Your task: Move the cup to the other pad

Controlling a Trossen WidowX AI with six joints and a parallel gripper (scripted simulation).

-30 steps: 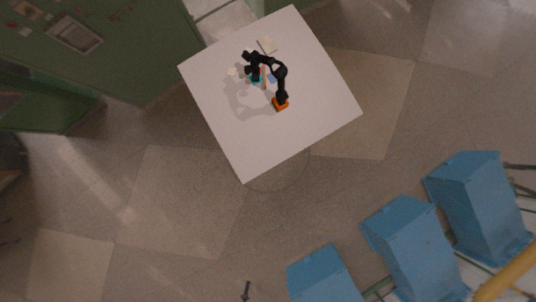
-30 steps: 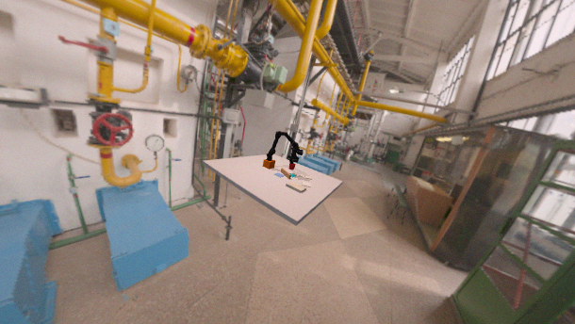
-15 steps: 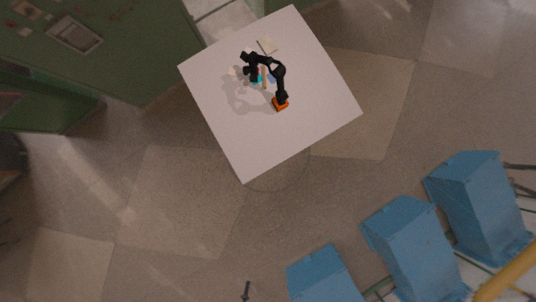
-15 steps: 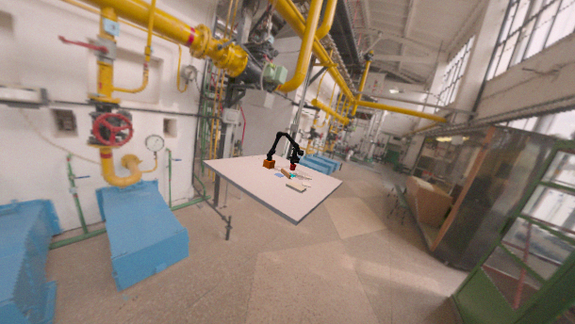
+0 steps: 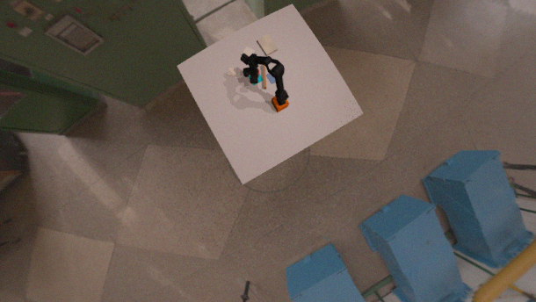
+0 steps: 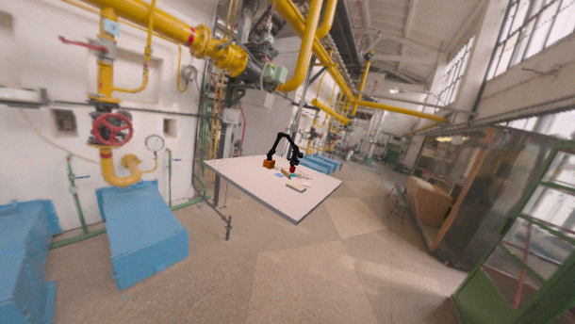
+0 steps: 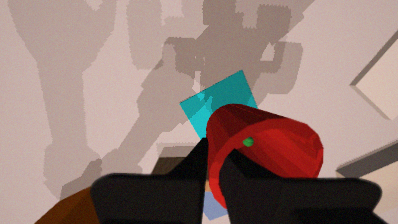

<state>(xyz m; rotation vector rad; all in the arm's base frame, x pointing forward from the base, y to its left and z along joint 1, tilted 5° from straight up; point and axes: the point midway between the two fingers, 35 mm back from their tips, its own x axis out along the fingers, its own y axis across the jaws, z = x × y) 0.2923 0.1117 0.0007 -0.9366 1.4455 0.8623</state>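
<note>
Right now the green marble is 4 cm ahead of my gripper tip, 3 cm to the right of it and 2 cm below it. The rest, counted from my gripper tip: cyan pad: 9 cm below, 3 cm ahead, 1 cm to the right; then red cup: 3 cm ahead, 2 cm to the right; then pale blue pad: 16 cm to the right, 9 cm below, 3 cm behind.
</note>
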